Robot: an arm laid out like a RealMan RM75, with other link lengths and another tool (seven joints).
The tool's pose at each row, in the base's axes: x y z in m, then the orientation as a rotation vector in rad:
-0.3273 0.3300 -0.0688 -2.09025 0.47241 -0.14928
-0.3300 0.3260 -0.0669 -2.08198 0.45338 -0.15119
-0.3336 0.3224 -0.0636 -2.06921 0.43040 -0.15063
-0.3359 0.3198 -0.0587 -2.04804 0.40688 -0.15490
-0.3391 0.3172 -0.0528 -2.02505 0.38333 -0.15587
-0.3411 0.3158 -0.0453 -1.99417 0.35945 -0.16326
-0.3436 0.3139 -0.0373 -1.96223 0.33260 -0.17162
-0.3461 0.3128 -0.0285 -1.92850 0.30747 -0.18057
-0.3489 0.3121 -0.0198 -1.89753 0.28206 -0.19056
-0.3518 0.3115 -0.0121 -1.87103 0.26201 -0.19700
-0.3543 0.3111 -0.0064 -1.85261 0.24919 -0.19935
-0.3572 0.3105 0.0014 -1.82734 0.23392 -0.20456
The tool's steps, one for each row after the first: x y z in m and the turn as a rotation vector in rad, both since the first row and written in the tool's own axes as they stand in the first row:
-0.0011 0.0010 -0.0050 0.01162 -0.00730 -0.01228
-0.0032 0.0009 -0.0106 0.02791 -0.01839 -0.02553
-0.0047 -0.0013 -0.0160 0.05290 -0.02697 -0.03955
-0.0071 -0.0042 -0.0222 0.07917 -0.03809 -0.05209
-0.0090 -0.0093 -0.0279 0.11383 -0.04538 -0.06611
-0.0112 -0.0144 -0.0344 0.14998 -0.05328 -0.08266
-0.0138 -0.0206 -0.0407 0.18756 -0.06012 -0.09816
-0.0168 -0.0268 -0.0468 0.22250 -0.06604 -0.11504
-0.0198 -0.0322 -0.0522 0.25184 -0.07191 -0.12757
-0.0224 -0.0361 -0.0564 0.27182 -0.07710 -0.13467
-0.0255 -0.0416 -0.0619 0.29910 -0.08171 -0.14363

